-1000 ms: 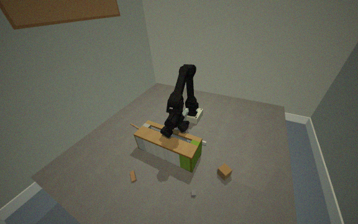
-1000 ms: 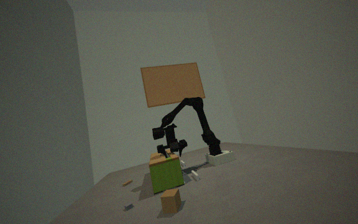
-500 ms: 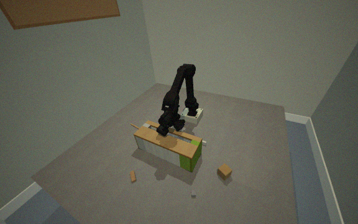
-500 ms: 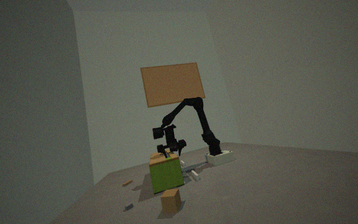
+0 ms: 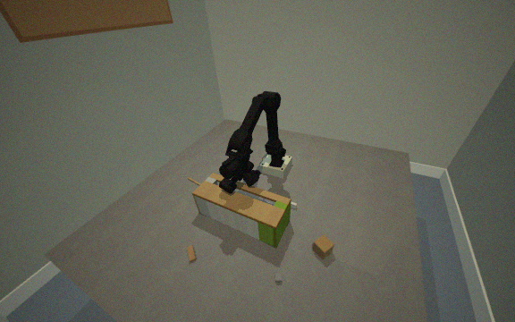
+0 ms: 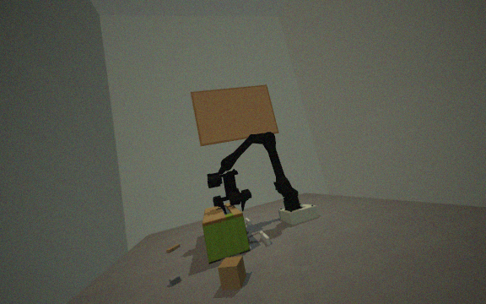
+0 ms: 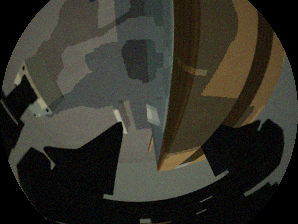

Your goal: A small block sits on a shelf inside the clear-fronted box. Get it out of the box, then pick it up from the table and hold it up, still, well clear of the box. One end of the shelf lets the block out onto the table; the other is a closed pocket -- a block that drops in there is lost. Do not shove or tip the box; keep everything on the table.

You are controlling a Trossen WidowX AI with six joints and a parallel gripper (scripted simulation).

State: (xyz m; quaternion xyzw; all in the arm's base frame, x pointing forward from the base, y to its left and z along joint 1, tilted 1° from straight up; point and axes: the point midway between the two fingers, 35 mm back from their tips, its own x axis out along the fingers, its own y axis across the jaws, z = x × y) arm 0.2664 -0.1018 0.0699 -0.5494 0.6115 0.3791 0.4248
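My gripper tip is now 50 mm short of the blue block and 30 mm to the left of it. Also, from my gripper tip: tiny grey cube: 290 mm to the left, 270 mm ahead, 80 mm below; then box: 70 mm to the left, 40 mm ahead, 20 mm below; then thin stick: 240 mm to the right, 80 mm below, 30 mm behind.
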